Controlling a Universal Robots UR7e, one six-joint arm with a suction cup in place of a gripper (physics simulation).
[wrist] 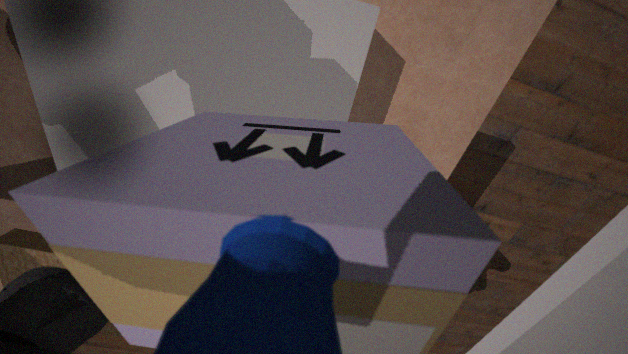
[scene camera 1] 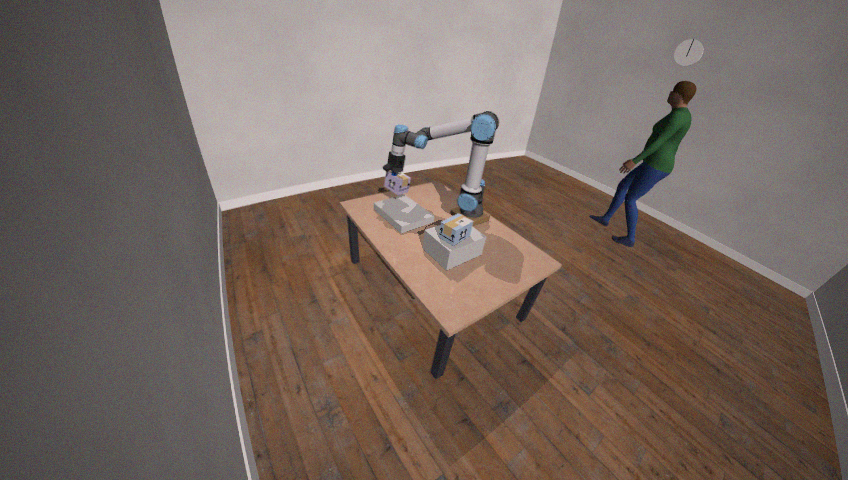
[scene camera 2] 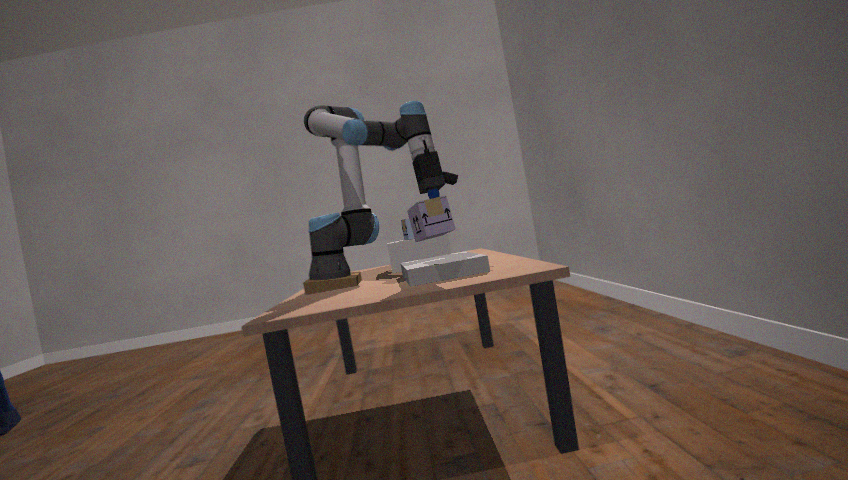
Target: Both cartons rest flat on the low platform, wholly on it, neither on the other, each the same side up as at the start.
A low grey platform (scene camera 2: 418,272) rests on the table. Also in view: the suction cup (wrist: 274,279) and a tall grey block (scene camera 1: 448,256).
The low grey platform is seen too in the wrist view (wrist: 99,81) and in scene camera 1 (scene camera 1: 404,214). The wrist view does not show the tall grey block: it is out of frame.
